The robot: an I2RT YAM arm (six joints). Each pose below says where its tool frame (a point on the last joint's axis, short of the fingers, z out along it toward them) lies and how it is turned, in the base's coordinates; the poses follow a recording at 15 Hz.
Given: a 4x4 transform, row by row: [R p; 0 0 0 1], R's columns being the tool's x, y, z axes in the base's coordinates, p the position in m. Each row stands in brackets.
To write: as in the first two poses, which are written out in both.
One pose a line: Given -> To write
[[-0.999, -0.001, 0.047, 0.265], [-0.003, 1.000, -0.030, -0.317], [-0.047, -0.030, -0.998, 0.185], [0, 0, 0, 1]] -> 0.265, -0.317, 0.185; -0.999, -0.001, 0.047; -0.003, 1.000, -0.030; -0.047, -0.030, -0.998
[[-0.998, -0.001, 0.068, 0.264], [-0.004, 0.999, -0.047, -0.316], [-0.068, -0.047, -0.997, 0.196], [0, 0, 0, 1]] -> 0.264, -0.316, 0.196; -0.998, -0.001, 0.068; -0.004, 0.999, -0.047; -0.068, -0.047, -0.997
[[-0.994, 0.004, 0.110, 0.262], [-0.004, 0.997, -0.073, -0.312], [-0.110, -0.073, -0.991, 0.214], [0, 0, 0, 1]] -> 0.262, -0.312, 0.214; -0.994, 0.004, 0.110; -0.004, 0.997, -0.073; -0.110, -0.073, -0.991
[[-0.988, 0.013, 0.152, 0.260], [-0.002, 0.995, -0.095, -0.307], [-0.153, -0.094, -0.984, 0.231], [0, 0, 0, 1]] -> 0.260, -0.307, 0.231; -0.988, 0.013, 0.152; -0.002, 0.995, -0.095; -0.153, -0.094, -0.984
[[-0.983, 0.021, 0.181, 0.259], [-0.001, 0.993, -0.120, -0.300], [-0.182, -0.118, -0.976, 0.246], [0, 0, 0, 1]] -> 0.259, -0.300, 0.246; -0.983, 0.021, 0.181; -0.001, 0.993, -0.120; -0.182, -0.118, -0.976
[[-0.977, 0.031, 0.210, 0.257], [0.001, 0.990, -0.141, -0.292], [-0.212, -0.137, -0.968, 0.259], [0, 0, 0, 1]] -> 0.257, -0.292, 0.259; -0.977, 0.031, 0.210; 0.001, 0.990, -0.141; -0.212, -0.137, -0.968
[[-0.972, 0.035, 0.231, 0.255], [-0.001, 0.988, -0.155, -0.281], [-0.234, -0.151, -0.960, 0.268], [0, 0, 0, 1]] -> 0.255, -0.281, 0.268; -0.972, 0.035, 0.231; -0.001, 0.988, -0.155; -0.234, -0.151, -0.960
